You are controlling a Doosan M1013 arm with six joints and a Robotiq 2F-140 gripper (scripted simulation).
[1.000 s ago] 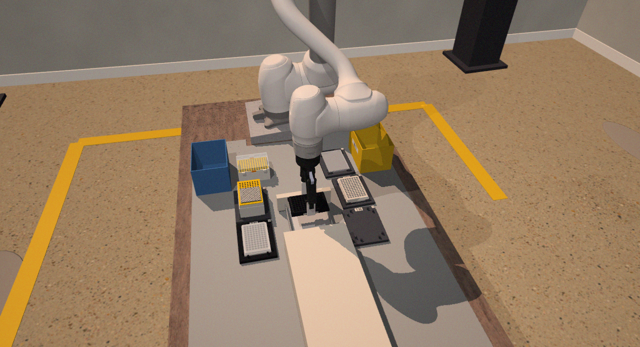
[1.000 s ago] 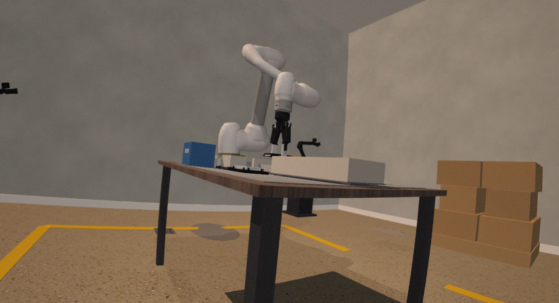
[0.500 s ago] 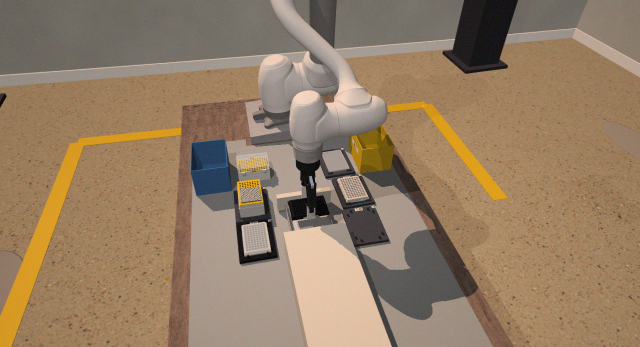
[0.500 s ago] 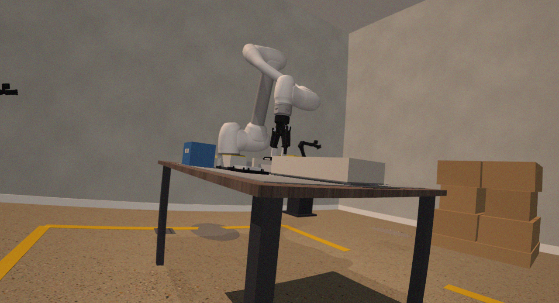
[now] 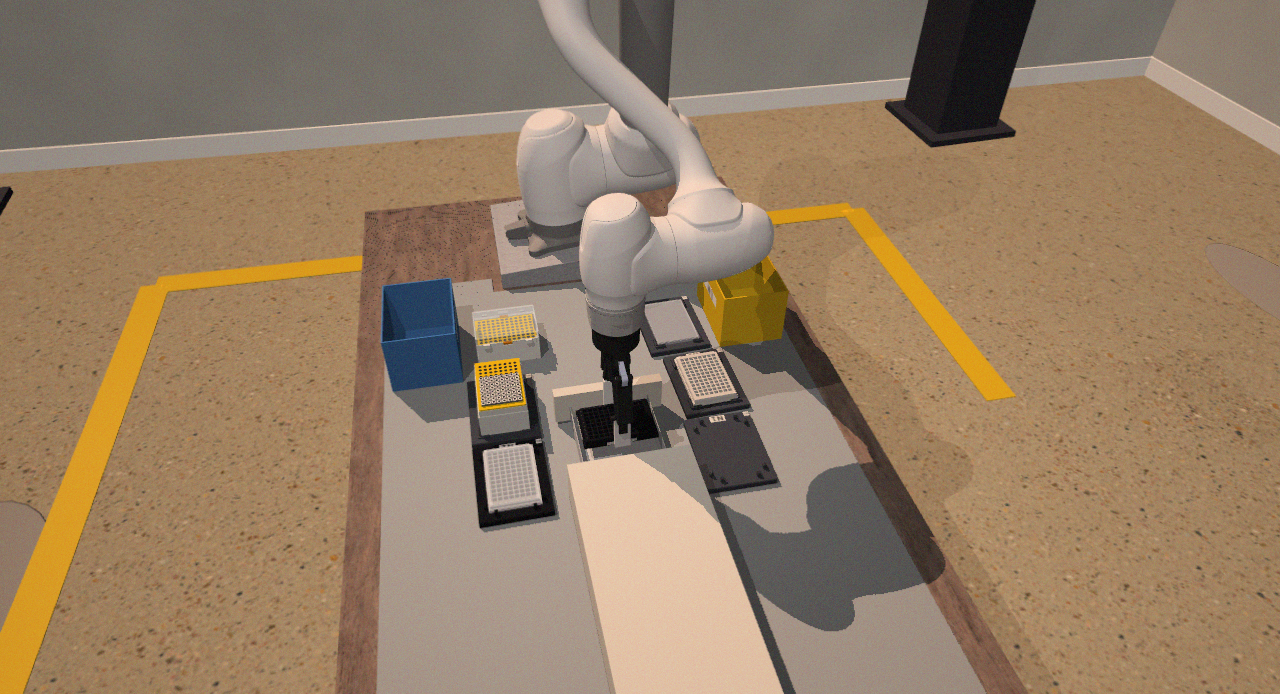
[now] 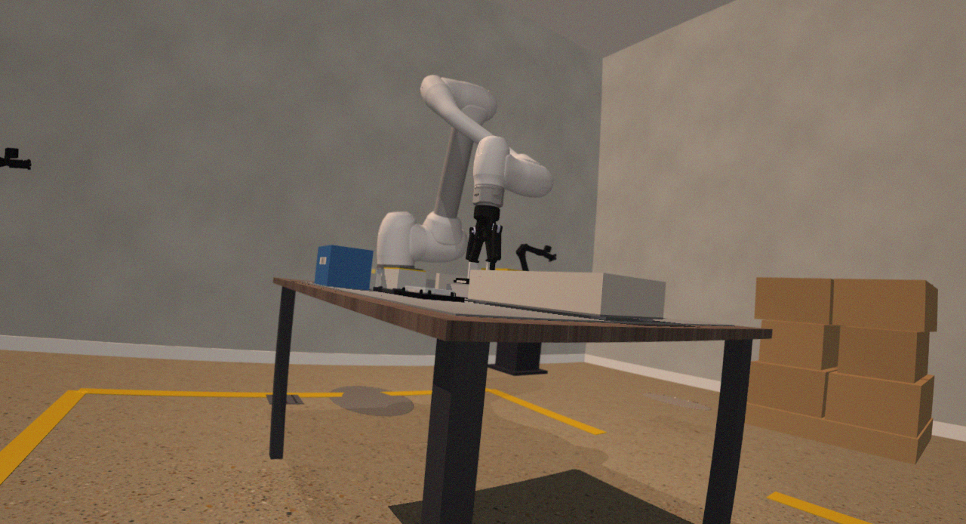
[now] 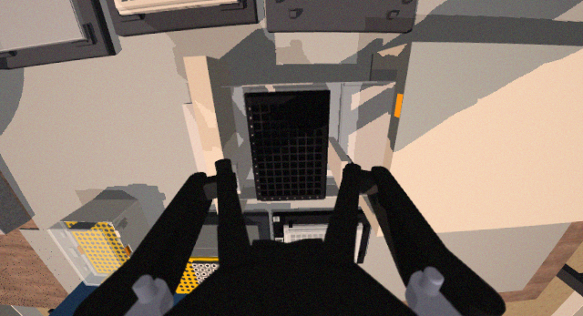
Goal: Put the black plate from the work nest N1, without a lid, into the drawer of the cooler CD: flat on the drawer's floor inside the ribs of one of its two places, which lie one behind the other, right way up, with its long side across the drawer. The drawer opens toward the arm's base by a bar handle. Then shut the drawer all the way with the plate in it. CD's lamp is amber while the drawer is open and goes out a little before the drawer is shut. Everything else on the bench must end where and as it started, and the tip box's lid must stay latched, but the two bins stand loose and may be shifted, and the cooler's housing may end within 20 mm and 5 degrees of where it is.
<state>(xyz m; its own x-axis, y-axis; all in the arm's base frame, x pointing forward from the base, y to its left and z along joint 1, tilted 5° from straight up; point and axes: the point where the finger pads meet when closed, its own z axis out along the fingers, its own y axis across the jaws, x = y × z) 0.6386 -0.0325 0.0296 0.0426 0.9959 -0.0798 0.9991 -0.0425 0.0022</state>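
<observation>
Now: hand 5 cm above the drawer and 4 cm short of it. From my hand the other things lie so: work nest N1: 18 cm to the left, 7 cm below, 7 cm ahead; cooler CD: 17 cm ahead, 4 cm below, 1 cm to the right; black plate: 2 cm below.
</observation>
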